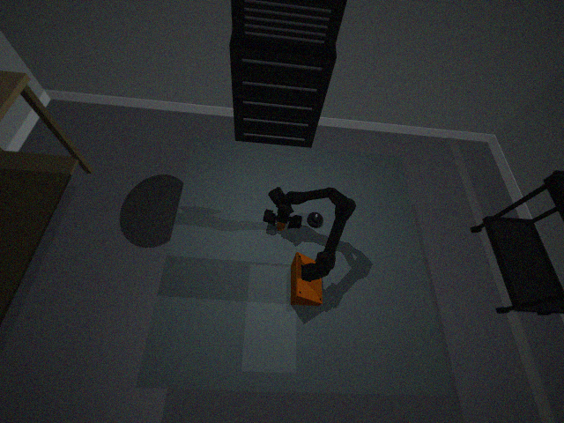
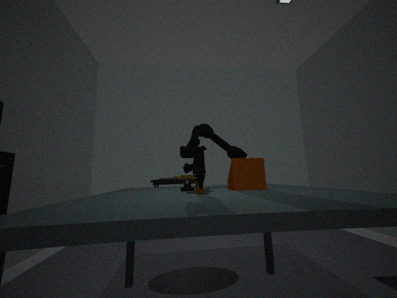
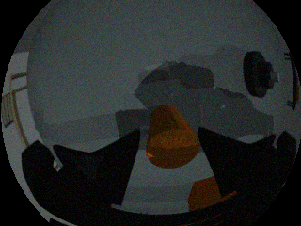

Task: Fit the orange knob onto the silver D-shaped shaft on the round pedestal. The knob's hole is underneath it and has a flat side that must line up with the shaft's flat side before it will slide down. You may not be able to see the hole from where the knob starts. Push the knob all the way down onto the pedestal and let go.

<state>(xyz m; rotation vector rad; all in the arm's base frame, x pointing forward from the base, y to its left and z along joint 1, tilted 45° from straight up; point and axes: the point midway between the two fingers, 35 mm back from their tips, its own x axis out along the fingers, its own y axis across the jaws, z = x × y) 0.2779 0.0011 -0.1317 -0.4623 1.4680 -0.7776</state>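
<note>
Right now my gripper tip is 1 cm short of the orange knob and 2 cm below it. The rest, counted from my gripper tip: dark round pedestal: 5 cm ahead, 18 cm to the right, 1 cm above.
</note>
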